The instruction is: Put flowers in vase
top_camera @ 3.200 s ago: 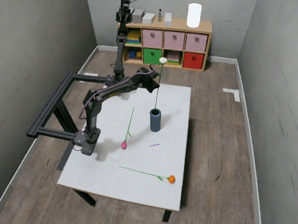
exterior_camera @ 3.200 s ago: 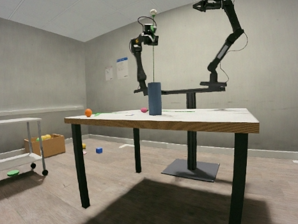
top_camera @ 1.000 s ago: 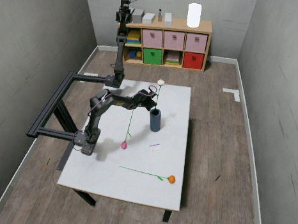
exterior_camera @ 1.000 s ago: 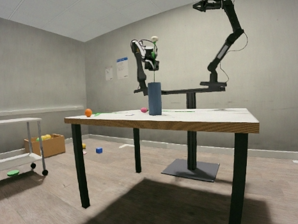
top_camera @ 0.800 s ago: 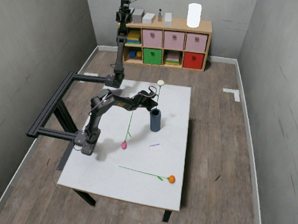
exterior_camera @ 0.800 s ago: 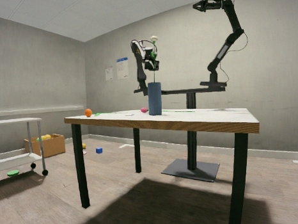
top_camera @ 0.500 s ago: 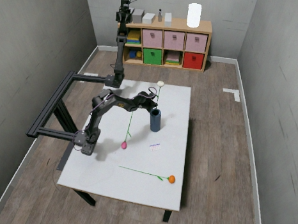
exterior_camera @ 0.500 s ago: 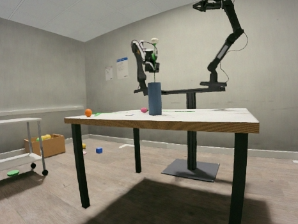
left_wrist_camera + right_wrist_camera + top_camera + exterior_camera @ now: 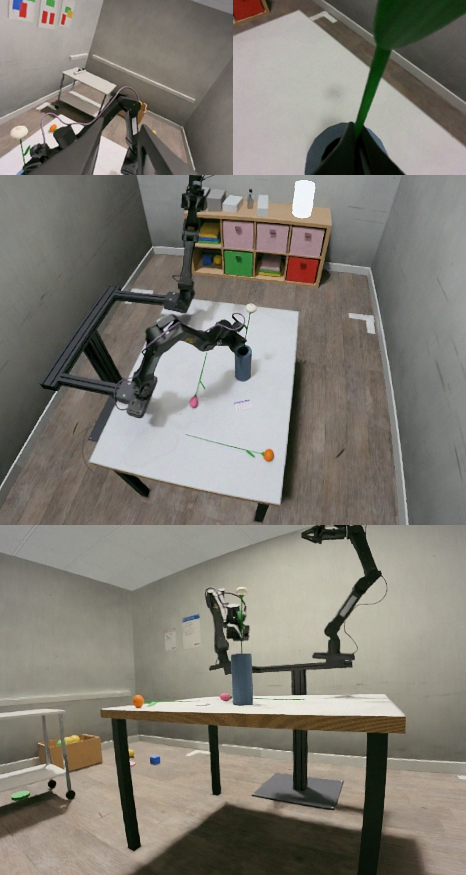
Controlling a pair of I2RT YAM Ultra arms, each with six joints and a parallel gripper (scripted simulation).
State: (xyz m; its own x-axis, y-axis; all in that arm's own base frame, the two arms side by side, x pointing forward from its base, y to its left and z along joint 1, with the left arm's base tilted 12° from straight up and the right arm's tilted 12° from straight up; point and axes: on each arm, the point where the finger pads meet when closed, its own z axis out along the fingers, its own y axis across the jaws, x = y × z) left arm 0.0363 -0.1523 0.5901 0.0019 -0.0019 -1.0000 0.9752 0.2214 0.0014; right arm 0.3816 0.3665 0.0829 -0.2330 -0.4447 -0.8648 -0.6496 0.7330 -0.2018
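Observation:
Right now the white flower is 10 mm ahead of my right hand, 10 mm to the left of it and 150 mm above it. Also, from my right hand: orange flower (160 mm ahead, 440 mm to the right, 250 mm below); pink flower (210 mm behind, 190 mm to the right, 260 mm below); small printed card (30 mm ahead, 200 mm to the right, 270 mm below).

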